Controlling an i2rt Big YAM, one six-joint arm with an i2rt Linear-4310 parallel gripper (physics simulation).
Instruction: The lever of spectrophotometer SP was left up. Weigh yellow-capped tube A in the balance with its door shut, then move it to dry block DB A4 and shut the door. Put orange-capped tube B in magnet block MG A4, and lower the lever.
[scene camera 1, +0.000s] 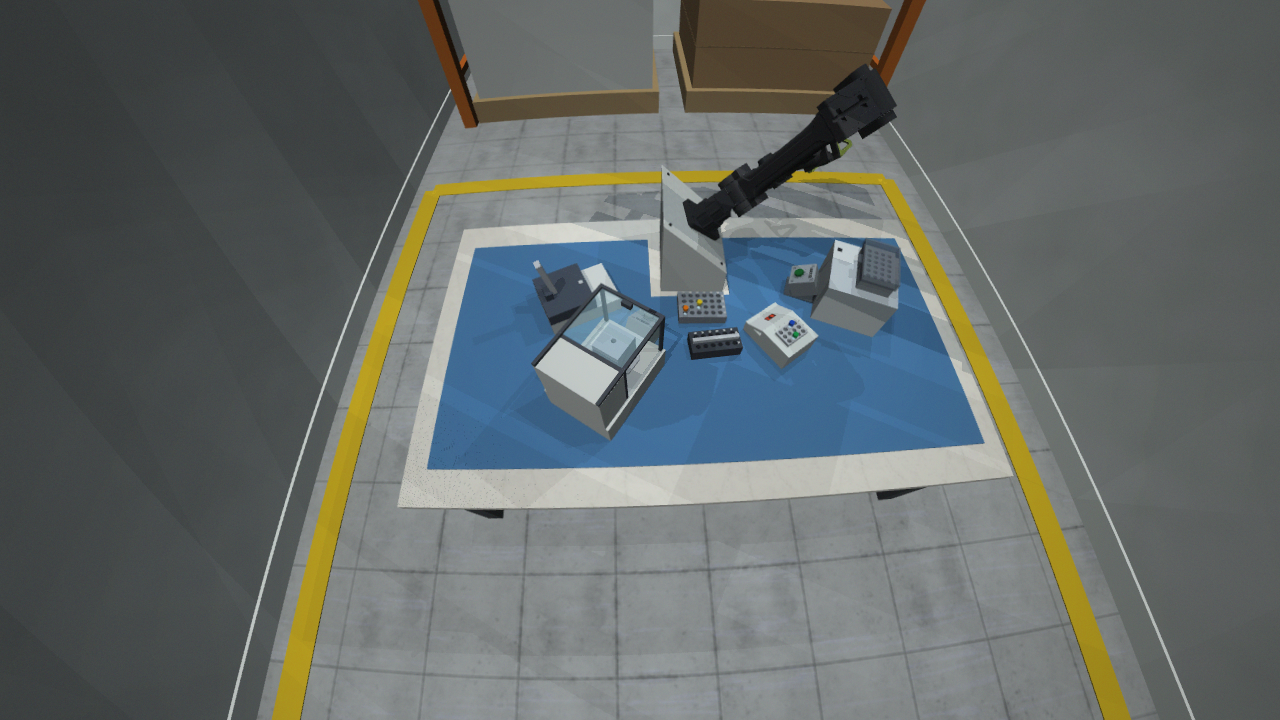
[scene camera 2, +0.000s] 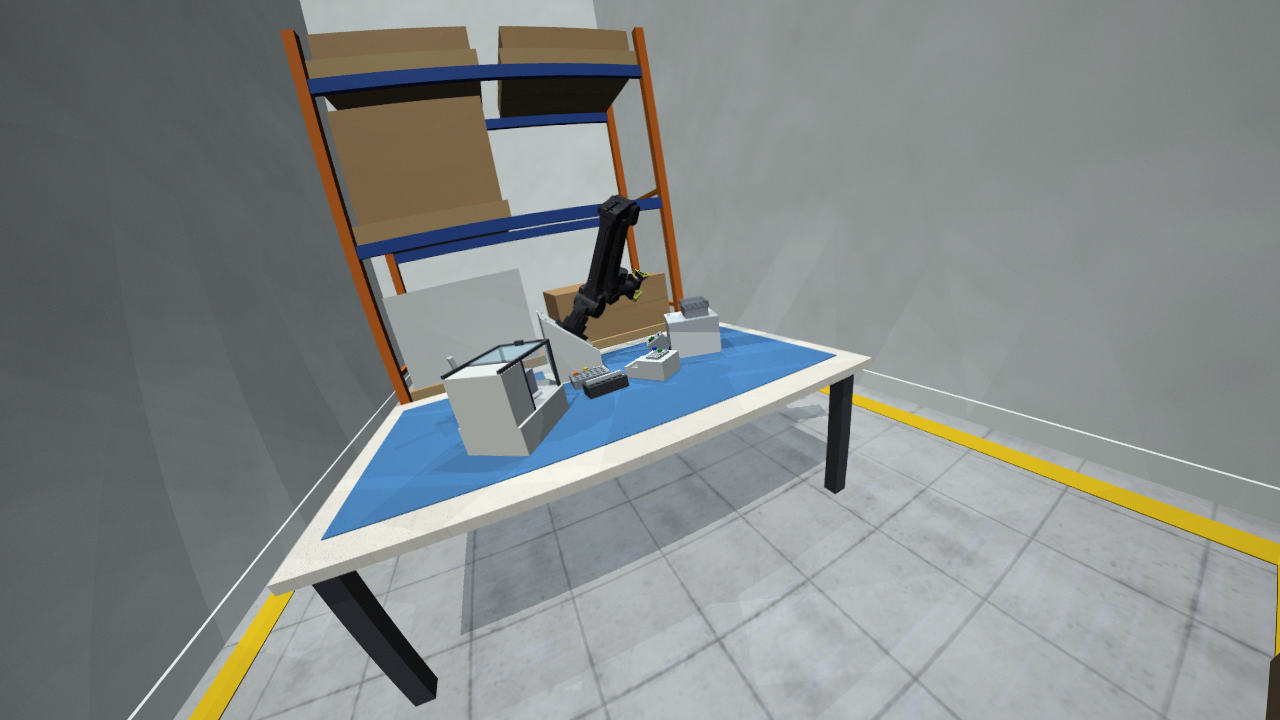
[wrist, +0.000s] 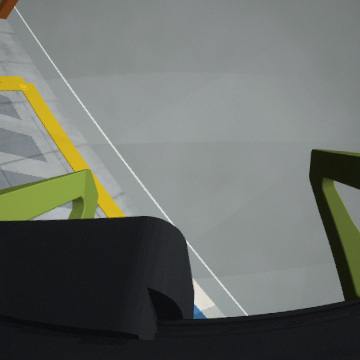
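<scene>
My gripper (scene camera 1: 844, 146) (scene camera 2: 640, 284) (wrist: 200, 172) is open and empty, raised off the table at the back right. Yellow-capped tube A (scene camera 1: 699, 302) and orange-capped tube B (scene camera 1: 685, 308) stand in the grey rack (scene camera 1: 703, 318) before the arm base. The balance (scene camera 1: 581, 368) (scene camera 2: 490, 411) stands left of centre; its side facing the table's middle looks open. The black magnet block (scene camera 1: 714, 345) (scene camera 2: 606, 385) is in front of the rack. The white block with a red display (scene camera 1: 768, 327) (scene camera 2: 657, 368), apparently the dry block, holds blue and green caps. A dark device (scene camera 1: 572, 291), apparently the spectrophotometer, has its lever (scene camera 1: 542, 275) upright.
A white machine (scene camera 1: 854, 304) (scene camera 2: 696, 337) with a raised grey holed block (scene camera 1: 880, 263) stands at the right. A small box with a green button (scene camera 1: 802, 280) is beside it. The upright arm mounting plate (scene camera 1: 682, 255) is behind the rack. An orange-and-blue shelf unit (scene camera 2: 324, 179) stands behind the table.
</scene>
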